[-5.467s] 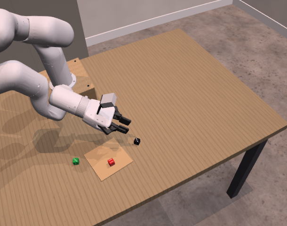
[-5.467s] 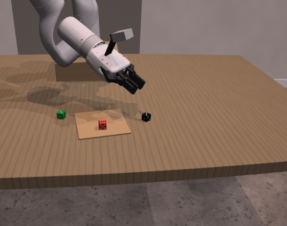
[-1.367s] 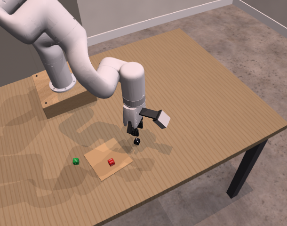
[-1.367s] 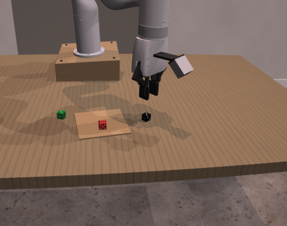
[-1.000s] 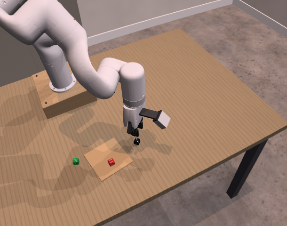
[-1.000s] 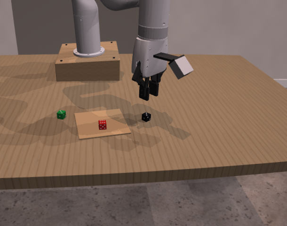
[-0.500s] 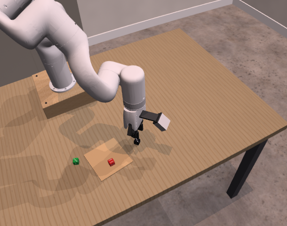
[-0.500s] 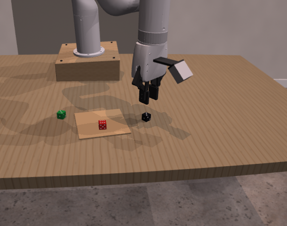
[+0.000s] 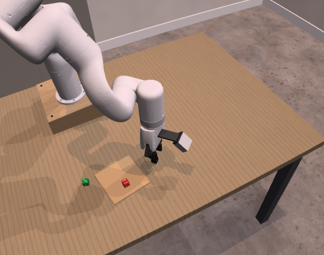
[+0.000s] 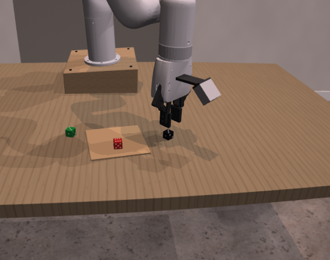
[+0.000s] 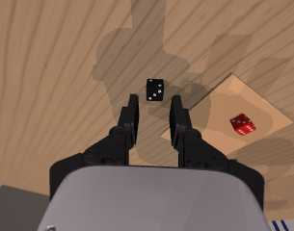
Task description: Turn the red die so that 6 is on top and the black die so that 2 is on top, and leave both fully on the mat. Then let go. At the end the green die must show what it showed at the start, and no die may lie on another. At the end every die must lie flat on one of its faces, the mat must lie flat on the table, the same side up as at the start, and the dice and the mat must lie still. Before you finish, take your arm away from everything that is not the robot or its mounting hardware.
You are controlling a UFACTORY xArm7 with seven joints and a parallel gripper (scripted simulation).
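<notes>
The black die lies 50 mm below my hand. From my hand the other things lie so: red die (40 mm ahead, 130 mm to the right, 50 mm below); then tan mat (10 mm ahead, 130 mm to the right, 60 mm below); then green die (20 mm behind, 250 mm to the right, 50 mm below).
</notes>
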